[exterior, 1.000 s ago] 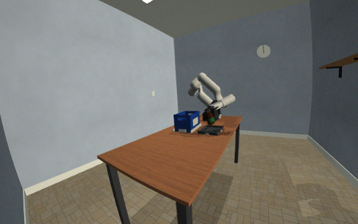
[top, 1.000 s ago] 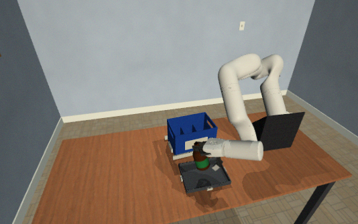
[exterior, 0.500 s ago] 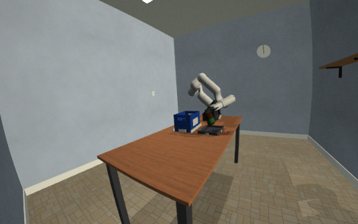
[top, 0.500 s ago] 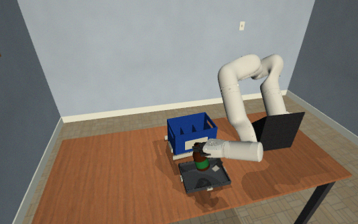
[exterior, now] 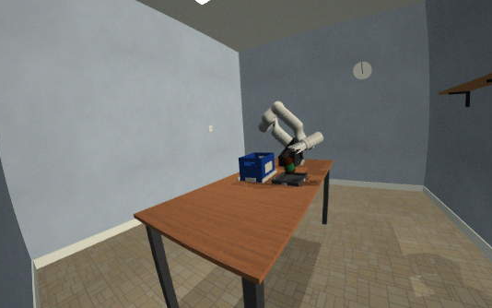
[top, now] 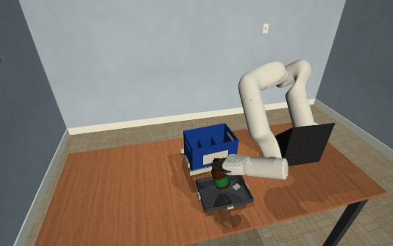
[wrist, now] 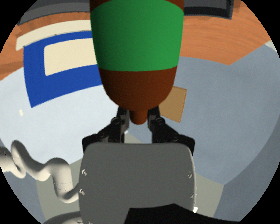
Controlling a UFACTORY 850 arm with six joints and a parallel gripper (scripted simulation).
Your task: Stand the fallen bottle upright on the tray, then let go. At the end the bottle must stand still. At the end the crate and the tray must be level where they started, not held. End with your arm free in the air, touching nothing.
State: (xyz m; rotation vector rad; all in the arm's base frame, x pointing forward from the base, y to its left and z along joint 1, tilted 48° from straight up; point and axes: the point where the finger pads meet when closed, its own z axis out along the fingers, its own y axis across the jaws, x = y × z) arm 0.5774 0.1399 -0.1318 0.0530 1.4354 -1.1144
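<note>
Right now the bottle is 1 cm behind my hand, 1 cm to the left of it and 6 cm below it. The rest, counted from my hand: blue crate 2 cm behind, 25 cm to the right, 11 cm below; then tray 4 cm behind, 2 cm to the left, 18 cm below.
</note>
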